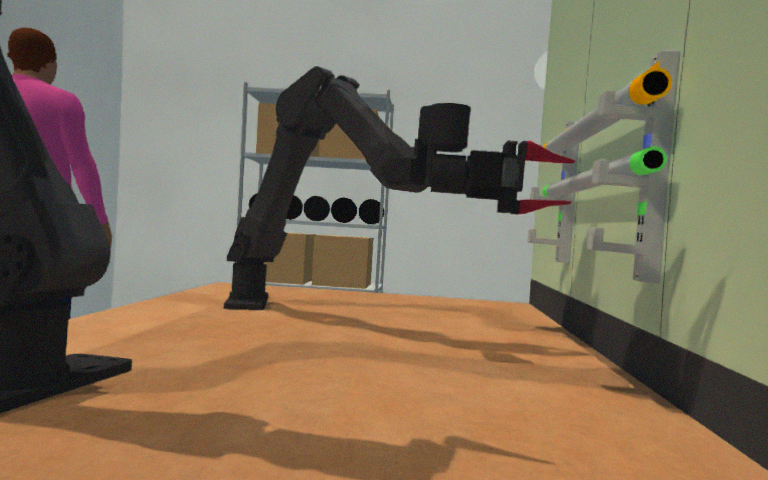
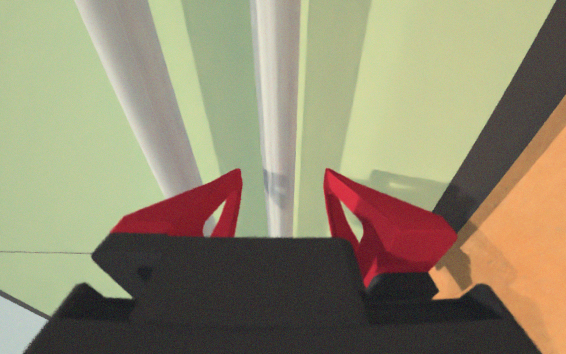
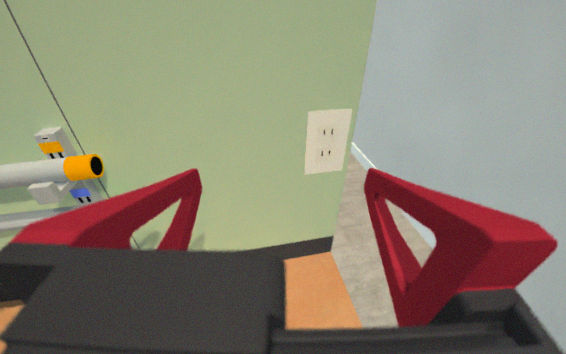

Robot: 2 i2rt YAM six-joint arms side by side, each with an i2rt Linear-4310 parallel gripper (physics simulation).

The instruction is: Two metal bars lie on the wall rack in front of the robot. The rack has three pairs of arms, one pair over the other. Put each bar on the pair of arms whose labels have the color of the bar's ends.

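Frame: origin at the left arm's base, x ahead, y left, z up, level; centimetres.
Seen in the pictures: left gripper, fingertip midpoint: (image 1: 572, 182) (image 2: 282, 176); right gripper, fingertip midpoint: (image 3: 282, 178); left arm's base, origin of the base link: (image 1: 247, 302); right arm's base, origin of the base link: (image 1: 19, 391).
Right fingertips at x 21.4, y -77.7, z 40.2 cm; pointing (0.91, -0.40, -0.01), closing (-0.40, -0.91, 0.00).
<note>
Offsets run from my right fingertips to a thing's middle. "spot": to the spot under its first point. Level surfaces: height alone.
The rack (image 1: 649, 254) (image 3: 50, 133) is on the green wall. The orange-ended bar {dx +27.6, dy +41.7, dz -8.0 cm} (image 1: 589, 121) (image 2: 135, 90) (image 3: 82, 167) lies on the top arms. The green-ended bar {dx +27.6, dy +40.9, dz -15.7 cm} (image 1: 617, 172) (image 2: 278, 100) (image 3: 25, 218) lies on the middle arms, with a blue label {spot: dx +24.5, dy +21.2, dz -12.9 cm} (image 1: 647, 140) (image 3: 80, 192) above that level and a green label {spot: dx +24.5, dy +21.3, dz -20.4 cm} (image 1: 641, 208) below it. The lowest arms (image 1: 614, 247) hold no bar. My left gripper (image 1: 572, 181) (image 2: 282, 176) is half open and empty, fingertips above and below the green-ended bar's line. My right gripper (image 3: 282, 178) is wide open and empty, to the right of the rack.
The wooden table {dz -40.2 cm} (image 1: 339, 396) (image 3: 320, 295) lies below, with a dark strip (image 1: 707, 379) along the wall's foot. An outlet {spot: dx +18.3, dy -16.1, dz -9.9 cm} (image 3: 328, 141) is on the green wall. A shelf unit (image 1: 317, 160) and a person in pink (image 1: 53, 113) are in the background.
</note>
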